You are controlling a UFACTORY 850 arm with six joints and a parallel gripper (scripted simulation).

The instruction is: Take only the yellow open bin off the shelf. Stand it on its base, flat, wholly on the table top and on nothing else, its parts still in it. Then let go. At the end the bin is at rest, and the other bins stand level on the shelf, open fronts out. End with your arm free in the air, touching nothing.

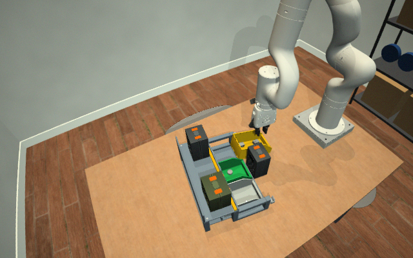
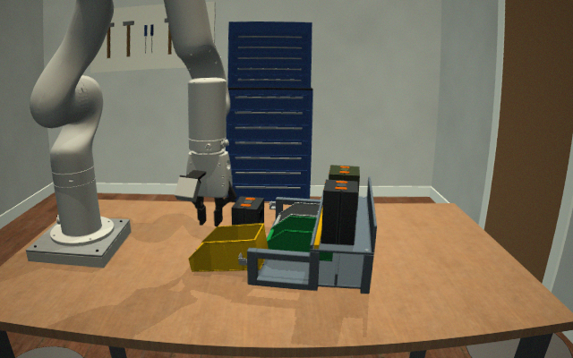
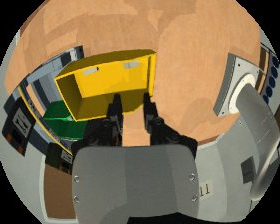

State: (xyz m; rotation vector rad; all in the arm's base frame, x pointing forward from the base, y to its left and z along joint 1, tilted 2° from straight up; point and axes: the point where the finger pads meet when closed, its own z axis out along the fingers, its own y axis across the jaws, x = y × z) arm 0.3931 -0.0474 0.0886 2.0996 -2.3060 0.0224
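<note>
The yellow bin is 80 mm below my hand and 40 mm ahead of it. The rest, counted from my hand: grey bin (220 mm ahead, 200 mm to the left, 80 mm below); then olive box (320 mm ahead, 200 mm to the left, 20 mm above); then green bin (210 mm ahead, 90 mm to the left, 80 mm below).
</note>
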